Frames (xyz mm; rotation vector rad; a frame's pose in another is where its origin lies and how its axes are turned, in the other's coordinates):
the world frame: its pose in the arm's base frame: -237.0 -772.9 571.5 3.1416 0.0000 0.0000
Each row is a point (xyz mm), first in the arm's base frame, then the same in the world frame.
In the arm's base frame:
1: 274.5 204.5 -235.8
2: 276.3 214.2 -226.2
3: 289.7 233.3 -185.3
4: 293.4 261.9 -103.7
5: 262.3 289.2 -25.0
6: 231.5 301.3 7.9
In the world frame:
1: 511.5 -977.4 807.3
2: 513.3 -987.1 797.7
3: 526.7 -1006.2 756.8
4: 530.4 -1034.8 675.2
5: 499.3 -1062.1 596.5
6: 468.5 -1074.2 563.6

